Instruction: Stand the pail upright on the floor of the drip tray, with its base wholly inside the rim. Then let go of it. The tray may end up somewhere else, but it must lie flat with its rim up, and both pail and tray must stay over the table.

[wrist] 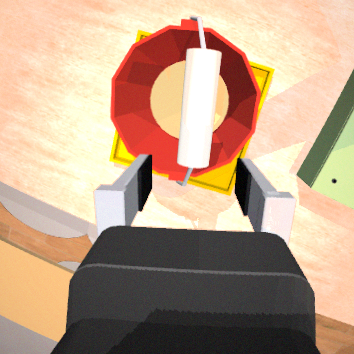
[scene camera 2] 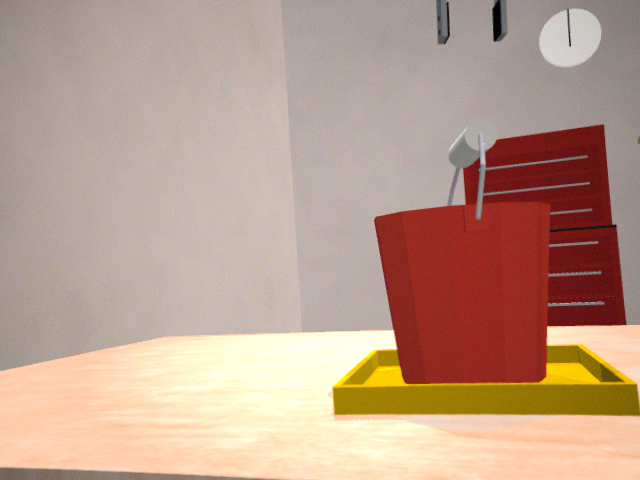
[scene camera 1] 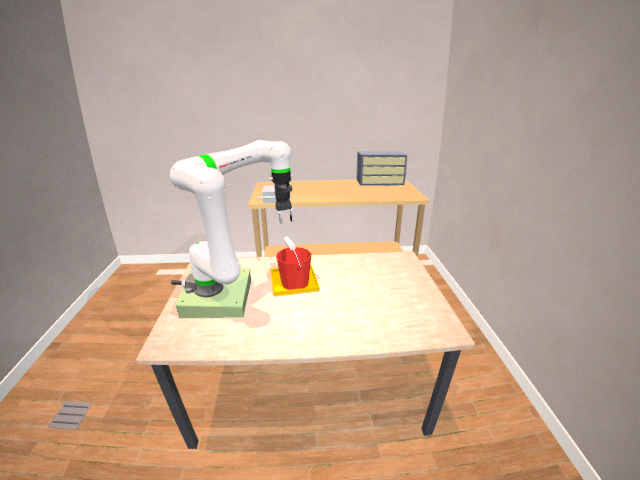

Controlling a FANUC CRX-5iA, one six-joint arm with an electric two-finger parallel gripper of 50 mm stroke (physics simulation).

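Frame: origin at the arm's base, x ahead, y left, z up, level; centimetres.
Seen in the pictures: gripper, fingertip midpoint: point(wrist: 193, 173) point(scene camera 2: 472, 39) point(scene camera 1: 286, 222); arm's base, origin of the base link: point(scene camera 1: 208, 288).
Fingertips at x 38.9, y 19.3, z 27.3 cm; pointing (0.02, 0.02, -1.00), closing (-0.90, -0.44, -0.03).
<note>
Offsets run from my fingertips to a thing's top centre. Level surfaces: height alone.
The red pail point(scene camera 1: 294, 271) point(scene camera 2: 473, 299) point(wrist: 145, 150) stands upright in the yellow drip tray @(dx +2.2, dy +0.5, dz -33.1 cm) point(scene camera 1: 295, 291) point(scene camera 2: 485, 399) point(wrist: 223, 184). Its base looks to be inside the rim; the tray's near wall hides the very bottom edge in the second scene view. The tray lies flat on the table, rim up. The pail's white handle grip @(dx +1.4, dy -2.8, dz -8.8 cm) point(scene camera 1: 289, 242) point(scene camera 2: 471, 143) point(wrist: 200, 107) is raised above the pail's mouth on its wire bail. My gripper point(scene camera 1: 286, 220) point(scene camera 2: 471, 38) point(wrist: 193, 173) is open and empty, above the handle grip and apart from it.
The pail and tray are on the wooden table @(dz -35.5 cm) point(scene camera 1: 361, 315) point(scene camera 2: 206, 403), well inside its edges. The green robot base block point(scene camera 1: 211, 308) point(wrist: 332, 160) stands left of the tray in the first scene view. A second table point(scene camera 1: 336, 193) with a drawer box point(scene camera 1: 382, 168) stands behind.
</note>
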